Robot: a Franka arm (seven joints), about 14 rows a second.
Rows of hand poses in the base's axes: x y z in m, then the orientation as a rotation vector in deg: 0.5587 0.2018 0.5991 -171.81 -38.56 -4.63; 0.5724 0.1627 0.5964 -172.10 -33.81 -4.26; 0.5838 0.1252 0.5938 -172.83 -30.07 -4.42; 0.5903 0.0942 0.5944 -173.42 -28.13 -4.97; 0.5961 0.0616 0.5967 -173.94 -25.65 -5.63; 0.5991 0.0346 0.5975 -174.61 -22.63 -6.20; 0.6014 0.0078 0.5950 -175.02 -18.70 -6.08
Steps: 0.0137 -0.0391 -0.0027 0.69 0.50 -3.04; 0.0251 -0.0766 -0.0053 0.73 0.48 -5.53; 0.0316 -0.1076 -0.0047 0.56 0.12 -6.86; 0.0374 -0.1402 -0.0024 0.54 -0.27 -8.52; 0.0404 -0.1672 -0.0016 0.40 -0.61 -10.54; 0.0427 -0.1940 -0.0041 0.50 -0.43 -13.11
